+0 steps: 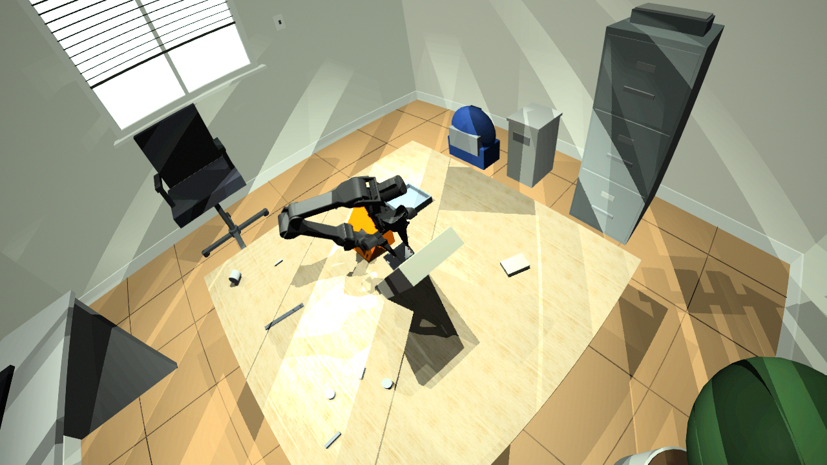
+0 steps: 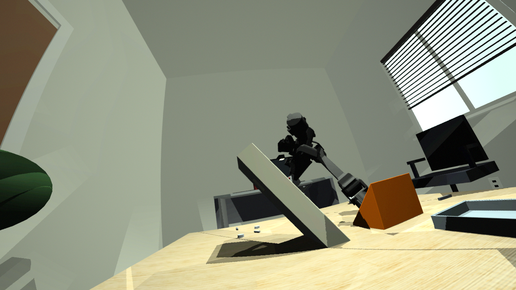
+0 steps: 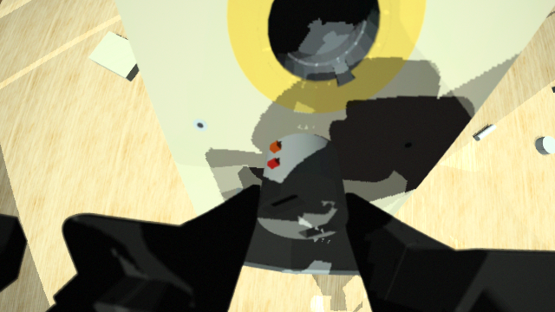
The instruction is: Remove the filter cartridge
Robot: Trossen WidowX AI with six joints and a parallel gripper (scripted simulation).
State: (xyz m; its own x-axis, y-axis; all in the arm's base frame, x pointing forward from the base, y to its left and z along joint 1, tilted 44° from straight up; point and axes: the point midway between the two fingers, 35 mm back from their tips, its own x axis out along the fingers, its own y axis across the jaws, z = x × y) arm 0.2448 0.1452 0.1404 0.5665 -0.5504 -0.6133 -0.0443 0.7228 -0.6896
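My gripper tip is 40 mm short of the pale service panel and 40 mm above it. Round my gripper tip: round filter cartridge (right at my gripper tip); then flat white block (200 mm ahead, 320 mm to the left, 190 mm below); then grey-blue tray (350 mm behind, 270 mm to the left, 190 mm below).
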